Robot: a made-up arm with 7 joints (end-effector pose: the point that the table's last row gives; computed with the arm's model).
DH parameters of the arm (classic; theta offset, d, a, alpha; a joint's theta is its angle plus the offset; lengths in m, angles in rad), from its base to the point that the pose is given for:
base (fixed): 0.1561 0 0.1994 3.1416
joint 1: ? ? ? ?
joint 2: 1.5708 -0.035 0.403 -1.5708
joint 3: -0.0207 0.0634 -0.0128 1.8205
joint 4: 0 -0.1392 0.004 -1.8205
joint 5: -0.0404 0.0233 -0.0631 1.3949
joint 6: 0 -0.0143 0.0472 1.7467
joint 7: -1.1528 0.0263 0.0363 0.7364
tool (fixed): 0.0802 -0.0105 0 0
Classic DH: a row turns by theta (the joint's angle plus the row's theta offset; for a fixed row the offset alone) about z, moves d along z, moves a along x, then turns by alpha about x.
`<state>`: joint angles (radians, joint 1 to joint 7).
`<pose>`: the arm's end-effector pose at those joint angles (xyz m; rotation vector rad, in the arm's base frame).
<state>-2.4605 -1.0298 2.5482 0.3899 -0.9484 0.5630 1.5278</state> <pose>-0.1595 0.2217 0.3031 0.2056 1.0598 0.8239</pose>
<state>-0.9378 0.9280 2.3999 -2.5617 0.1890 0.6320 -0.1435</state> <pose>0.0613 0.0198 0.5280 0.0025 -1.3784 1.5161</pose>
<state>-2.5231 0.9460 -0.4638 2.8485 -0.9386 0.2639 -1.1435</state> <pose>0.5392 0.0515 0.4380 1.4212 -0.2079 0.5395</pose>
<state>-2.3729 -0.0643 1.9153 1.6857 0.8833 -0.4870 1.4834</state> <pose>0.1423 0.1005 0.3117 -0.9872 0.1704 -0.3028</pose>
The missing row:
joint 1: 0.1561 -0.607 0.175 1.5708
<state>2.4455 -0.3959 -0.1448 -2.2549 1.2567 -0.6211 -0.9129</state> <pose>-0.0508 -0.0068 0.1553 0.8963 1.1153 -0.5027</pose>
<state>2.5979 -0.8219 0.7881 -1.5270 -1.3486 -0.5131 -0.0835</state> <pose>-0.1448 -0.0374 0.3846 -1.0295 -0.4657 -2.1731</pose>
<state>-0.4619 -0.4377 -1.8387 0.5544 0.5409 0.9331 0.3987</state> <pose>0.4774 0.1213 0.0085 -0.7953 1.4529 0.9616</pose>
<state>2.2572 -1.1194 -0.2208 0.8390 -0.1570 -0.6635 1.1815</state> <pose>-0.2762 -0.2945 0.3542 1.3260 -0.7178 -1.4049</pose>
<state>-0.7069 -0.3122 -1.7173 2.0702 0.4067 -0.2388 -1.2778</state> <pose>0.4076 0.2265 0.0503 -0.4928 0.0653 1.3256</pose>
